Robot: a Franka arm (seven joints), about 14 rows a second.
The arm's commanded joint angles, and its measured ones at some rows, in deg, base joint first. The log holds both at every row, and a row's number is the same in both.
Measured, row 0:
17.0 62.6 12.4 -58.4 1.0 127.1 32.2
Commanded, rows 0 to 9:
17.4 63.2 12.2 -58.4 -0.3 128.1 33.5
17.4 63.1 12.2 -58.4 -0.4 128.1 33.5
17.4 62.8 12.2 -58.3 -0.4 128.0 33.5
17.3 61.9 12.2 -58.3 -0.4 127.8 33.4
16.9 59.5 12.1 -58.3 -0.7 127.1 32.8
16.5 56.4 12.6 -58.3 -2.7 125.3 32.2
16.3 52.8 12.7 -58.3 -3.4 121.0 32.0
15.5 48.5 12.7 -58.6 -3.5 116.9 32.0
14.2 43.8 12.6 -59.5 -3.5 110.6 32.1
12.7 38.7 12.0 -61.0 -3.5 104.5 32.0
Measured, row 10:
15.5 49.7 12.3 -55.3 -2.6 113.6 32.2
